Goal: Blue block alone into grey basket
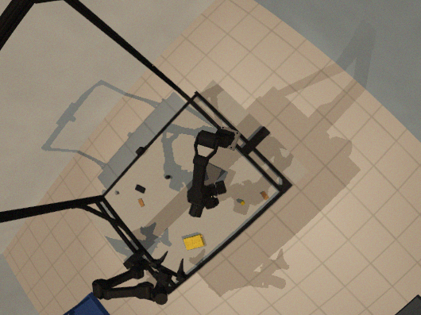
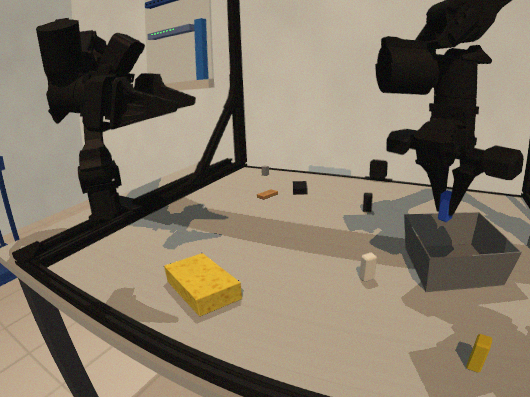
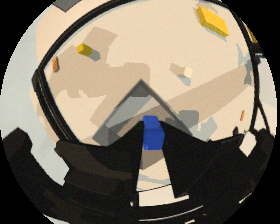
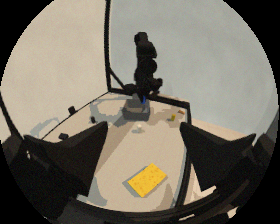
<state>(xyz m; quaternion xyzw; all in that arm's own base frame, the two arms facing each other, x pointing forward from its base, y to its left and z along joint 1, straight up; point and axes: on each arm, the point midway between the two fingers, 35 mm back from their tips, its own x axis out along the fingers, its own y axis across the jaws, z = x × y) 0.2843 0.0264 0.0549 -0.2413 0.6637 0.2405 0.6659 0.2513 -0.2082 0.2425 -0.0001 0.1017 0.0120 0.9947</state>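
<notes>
Right now the grey basket is 40 mm behind my left hand, 40 mm to the left of it and 120 mm below it. Round my left hand: yellow block 180 mm ahead, 30 mm to the left, 120 mm below; then blue block 30 mm below; then white block 10 mm ahead, 100 mm to the right, 120 mm below.
</notes>
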